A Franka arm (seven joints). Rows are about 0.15 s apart.
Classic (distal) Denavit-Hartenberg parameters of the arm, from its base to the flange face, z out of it. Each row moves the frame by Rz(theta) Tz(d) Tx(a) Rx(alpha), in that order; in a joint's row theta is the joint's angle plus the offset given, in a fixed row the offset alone. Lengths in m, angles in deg.
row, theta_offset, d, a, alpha
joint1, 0, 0.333, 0, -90
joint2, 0, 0, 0, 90
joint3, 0, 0.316, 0.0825, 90
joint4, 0, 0, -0.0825, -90
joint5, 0, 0.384, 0, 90
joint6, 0, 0, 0.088, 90
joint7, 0, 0.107, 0, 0
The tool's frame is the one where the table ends.
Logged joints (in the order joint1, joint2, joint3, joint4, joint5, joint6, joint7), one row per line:
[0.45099, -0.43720, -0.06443, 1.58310, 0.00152, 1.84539, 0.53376]
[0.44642, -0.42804, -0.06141, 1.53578, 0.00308, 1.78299, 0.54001]
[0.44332, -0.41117, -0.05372, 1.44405, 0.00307, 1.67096, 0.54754]
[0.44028, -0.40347, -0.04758, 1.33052, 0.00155, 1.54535, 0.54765]
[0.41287, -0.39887, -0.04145, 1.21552, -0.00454, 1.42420, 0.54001]
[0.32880, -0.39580, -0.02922, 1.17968, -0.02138, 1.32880, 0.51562]
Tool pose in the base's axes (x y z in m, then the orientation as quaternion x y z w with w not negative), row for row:
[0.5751, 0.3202, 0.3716, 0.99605, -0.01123, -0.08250, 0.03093]
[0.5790, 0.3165, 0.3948, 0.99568, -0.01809, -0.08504, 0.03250]
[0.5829, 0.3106, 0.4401, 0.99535, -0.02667, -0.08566, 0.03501]
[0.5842, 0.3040, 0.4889, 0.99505, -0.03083, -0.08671, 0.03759]
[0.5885, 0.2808, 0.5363, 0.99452, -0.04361, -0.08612, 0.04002]
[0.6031, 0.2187, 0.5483, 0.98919, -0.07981, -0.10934, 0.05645]
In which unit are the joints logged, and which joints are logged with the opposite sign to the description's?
The joints are logged in radians. Opposite sign: joint2, joint3, joint4.
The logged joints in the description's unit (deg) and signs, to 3 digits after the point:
[25.840, 25.050, 3.692, -90.705, 0.087, 105.733, 30.582]
[25.578, 24.525, 3.519, -87.994, 0.176, 102.158, 30.940]
[25.400, 23.558, 3.078, -82.738, 0.176, 95.739, 31.372]
[25.226, 23.117, 2.726, -76.233, 0.089, 88.542, 31.378]
[23.656, 22.854, 2.375, -69.644, -0.260, 81.601, 30.940]
[18.839, 22.678, 1.674, -67.591, -1.225, 76.135, 29.543]

